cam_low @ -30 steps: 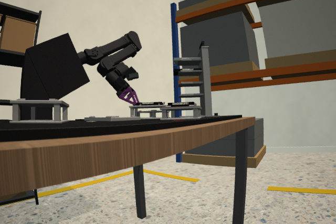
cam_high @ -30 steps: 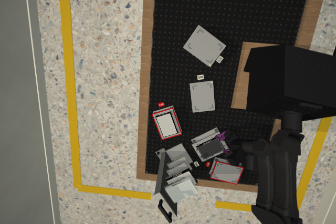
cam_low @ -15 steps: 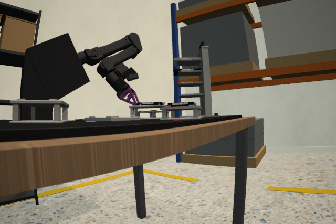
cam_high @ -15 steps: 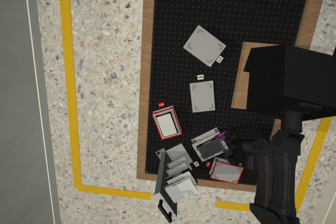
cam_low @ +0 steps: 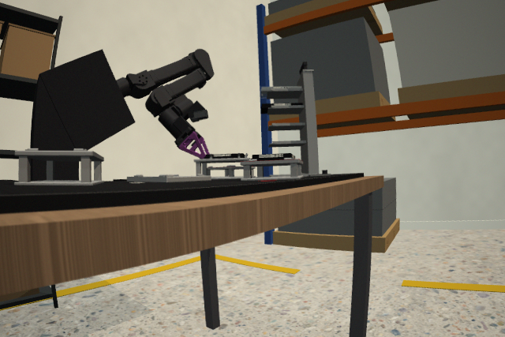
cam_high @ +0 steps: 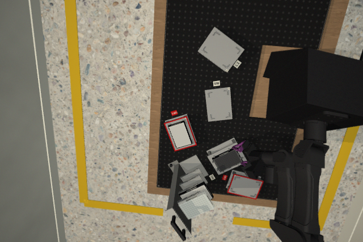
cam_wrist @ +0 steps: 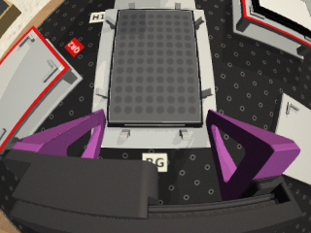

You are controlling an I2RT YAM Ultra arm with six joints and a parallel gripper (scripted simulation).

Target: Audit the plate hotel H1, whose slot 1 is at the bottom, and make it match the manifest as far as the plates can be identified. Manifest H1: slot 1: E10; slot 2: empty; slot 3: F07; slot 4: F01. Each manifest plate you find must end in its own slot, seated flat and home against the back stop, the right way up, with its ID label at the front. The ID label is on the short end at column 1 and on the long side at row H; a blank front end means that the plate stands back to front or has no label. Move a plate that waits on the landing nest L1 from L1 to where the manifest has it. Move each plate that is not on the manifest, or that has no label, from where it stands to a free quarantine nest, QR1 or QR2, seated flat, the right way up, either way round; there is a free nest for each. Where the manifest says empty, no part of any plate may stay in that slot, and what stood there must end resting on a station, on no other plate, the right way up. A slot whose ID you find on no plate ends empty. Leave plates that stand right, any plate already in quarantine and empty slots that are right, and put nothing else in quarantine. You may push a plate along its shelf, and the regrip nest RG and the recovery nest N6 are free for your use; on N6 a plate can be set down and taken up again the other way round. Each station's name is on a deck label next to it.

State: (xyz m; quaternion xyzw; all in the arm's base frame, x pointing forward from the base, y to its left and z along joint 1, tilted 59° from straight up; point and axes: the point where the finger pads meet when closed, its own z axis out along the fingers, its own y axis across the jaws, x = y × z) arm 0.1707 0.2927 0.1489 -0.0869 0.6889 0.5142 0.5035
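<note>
Right now the regrip nest RG is 4 cm ahead of my hand, 4 cm to the left of it and 1 cm below it. Round my hand: quarantine nest QR2: 9 cm behind, 19 cm to the left, 3 cm below; then H1 deck label: 8 cm ahead, 20 cm to the left, 7 cm below; then recovery nest N6: 14 cm ahead, 22 cm to the right, 6 cm below.
</note>
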